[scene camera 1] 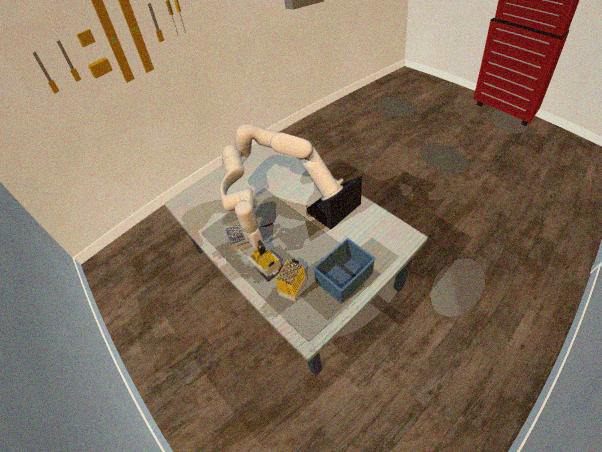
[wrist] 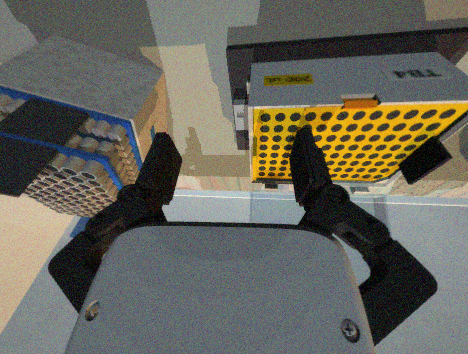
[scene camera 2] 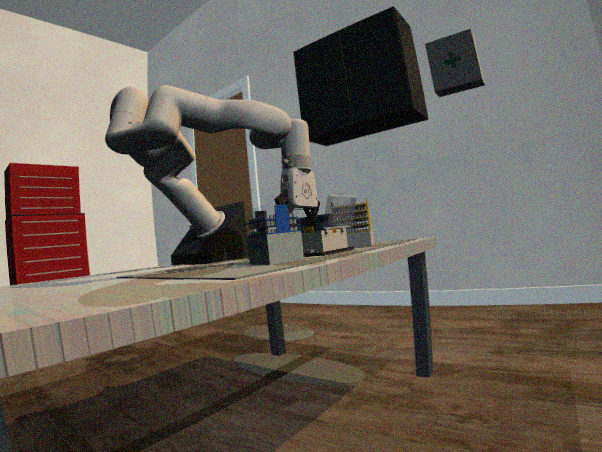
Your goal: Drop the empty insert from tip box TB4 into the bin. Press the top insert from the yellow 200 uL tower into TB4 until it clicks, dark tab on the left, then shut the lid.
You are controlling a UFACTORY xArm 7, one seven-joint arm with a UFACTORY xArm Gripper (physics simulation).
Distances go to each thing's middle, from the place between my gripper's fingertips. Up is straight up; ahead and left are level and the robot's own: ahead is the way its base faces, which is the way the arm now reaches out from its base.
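Counting from my hand, I find the clear lid (scene camera 2: 339, 211) 40 mm above, 60 mm to the left and 90 mm ahead. The yellow insert (wrist: 358, 144) is 20 mm ahead of my hand and 70 mm to the left of it. Going by their middles, of the things named here the yellow insert is the nearest to my hand.
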